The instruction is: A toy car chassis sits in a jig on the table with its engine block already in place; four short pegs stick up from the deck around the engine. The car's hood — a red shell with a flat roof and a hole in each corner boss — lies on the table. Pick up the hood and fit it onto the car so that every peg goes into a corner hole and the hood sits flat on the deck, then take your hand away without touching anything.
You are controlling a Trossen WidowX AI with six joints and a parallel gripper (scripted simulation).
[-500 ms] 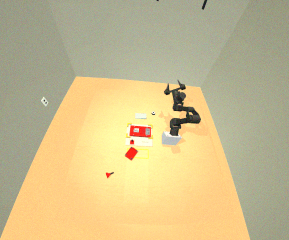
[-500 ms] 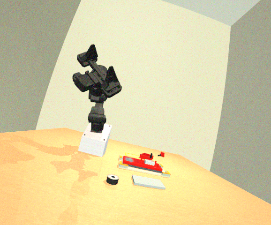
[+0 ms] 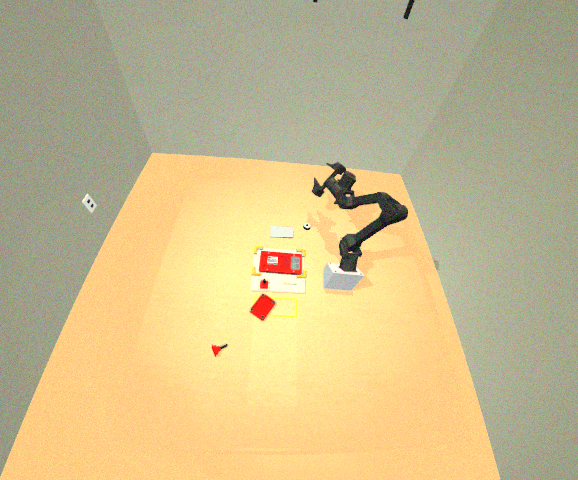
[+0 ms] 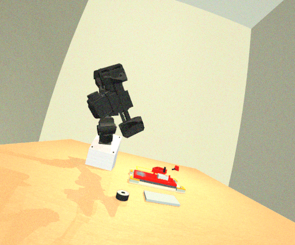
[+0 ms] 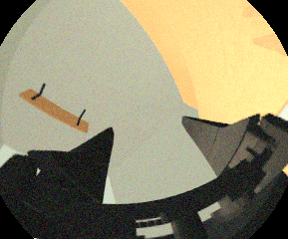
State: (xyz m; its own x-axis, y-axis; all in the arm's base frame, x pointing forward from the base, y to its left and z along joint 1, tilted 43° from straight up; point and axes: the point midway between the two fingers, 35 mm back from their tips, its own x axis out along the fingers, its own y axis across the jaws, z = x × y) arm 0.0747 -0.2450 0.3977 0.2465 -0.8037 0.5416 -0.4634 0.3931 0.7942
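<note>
My gripper tip is now 30 cm short of the red hood, 58 cm to the right of it and 26 cm above it. Also, from my gripper tip: black wheel 5 cm ahead, 15 cm to the left, 26 cm below; then grey engine block 25 cm ahead, 37 cm to the left, 24 cm below.
</note>
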